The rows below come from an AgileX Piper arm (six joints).
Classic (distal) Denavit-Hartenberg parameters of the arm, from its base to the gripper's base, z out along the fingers. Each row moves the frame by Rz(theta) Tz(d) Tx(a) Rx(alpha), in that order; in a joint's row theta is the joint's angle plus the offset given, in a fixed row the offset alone. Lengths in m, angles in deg.
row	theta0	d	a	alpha
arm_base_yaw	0	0.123	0	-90
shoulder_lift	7.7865	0	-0.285	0
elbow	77.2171	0	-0.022	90
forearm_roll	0	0.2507	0	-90
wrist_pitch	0	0	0	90
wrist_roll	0	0.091	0	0
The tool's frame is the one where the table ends.
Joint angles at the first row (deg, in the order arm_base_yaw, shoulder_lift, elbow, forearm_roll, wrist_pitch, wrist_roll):
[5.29 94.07 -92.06 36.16 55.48 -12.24]
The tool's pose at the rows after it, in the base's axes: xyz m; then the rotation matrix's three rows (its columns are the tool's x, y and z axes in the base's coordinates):
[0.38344 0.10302 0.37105], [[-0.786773 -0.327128 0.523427], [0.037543 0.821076 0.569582], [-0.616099 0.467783 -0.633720]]
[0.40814 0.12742 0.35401], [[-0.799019 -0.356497 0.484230], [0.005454 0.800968 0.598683], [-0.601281 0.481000 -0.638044]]
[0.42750 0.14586 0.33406], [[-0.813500 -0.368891 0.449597], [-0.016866 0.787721 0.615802], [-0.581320 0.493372 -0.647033]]
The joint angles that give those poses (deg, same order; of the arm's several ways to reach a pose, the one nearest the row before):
[8.67 100.74 -98.83 36.05 55.37 -12.22]
[11.33 107.47 -104.61 36.71 55.37 -12.22]
[13.08 113.15 -108.95 37.25 55.37 -12.22]

